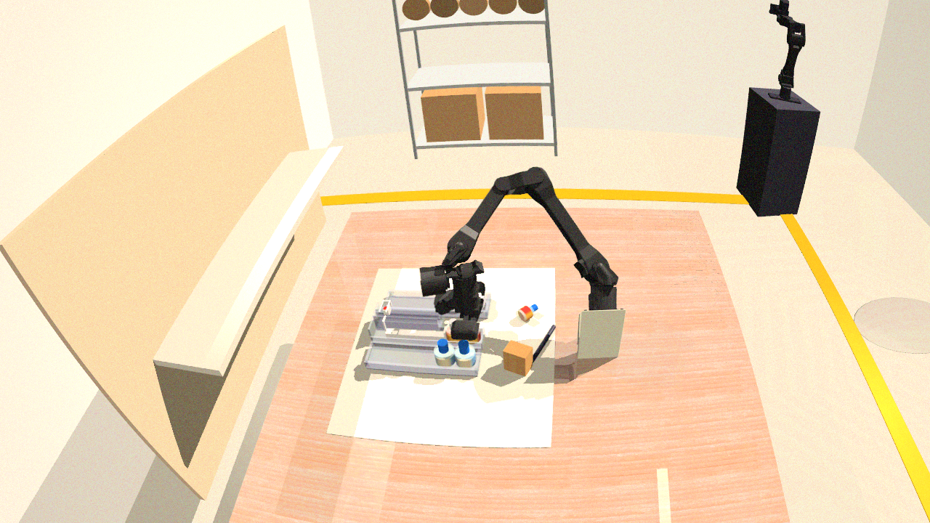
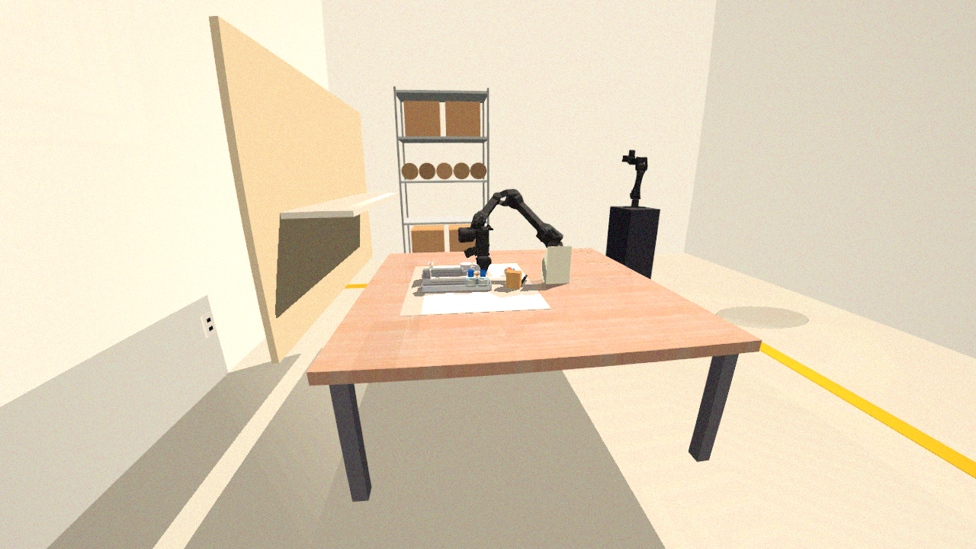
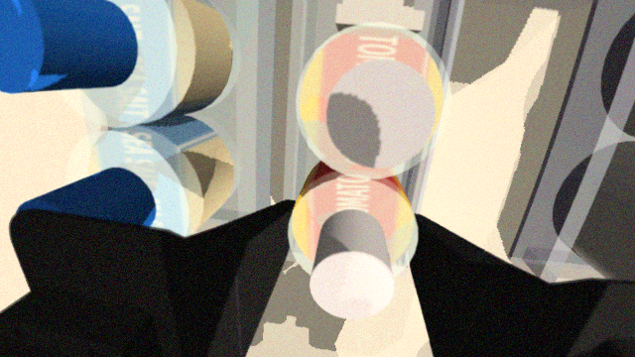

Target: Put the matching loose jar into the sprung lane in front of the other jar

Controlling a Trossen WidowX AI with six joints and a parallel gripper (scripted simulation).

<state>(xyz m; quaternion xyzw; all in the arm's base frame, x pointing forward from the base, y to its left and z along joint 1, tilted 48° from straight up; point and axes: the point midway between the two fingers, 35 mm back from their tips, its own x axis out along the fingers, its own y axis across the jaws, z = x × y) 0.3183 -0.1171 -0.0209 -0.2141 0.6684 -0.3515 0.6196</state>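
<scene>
Now: gripper tip 110 mm past the orange box and 110 mm to the right of it. From my gripper tip the other things lie so: blue-lidded jar: 150 mm behind, 80 mm to the right, 10 mm below; then black rod: 180 mm behind, 40 mm to the left, 20 mm below; then lane rack: 150 mm ahead, 50 mm to the right, 10 mm below.
</scene>
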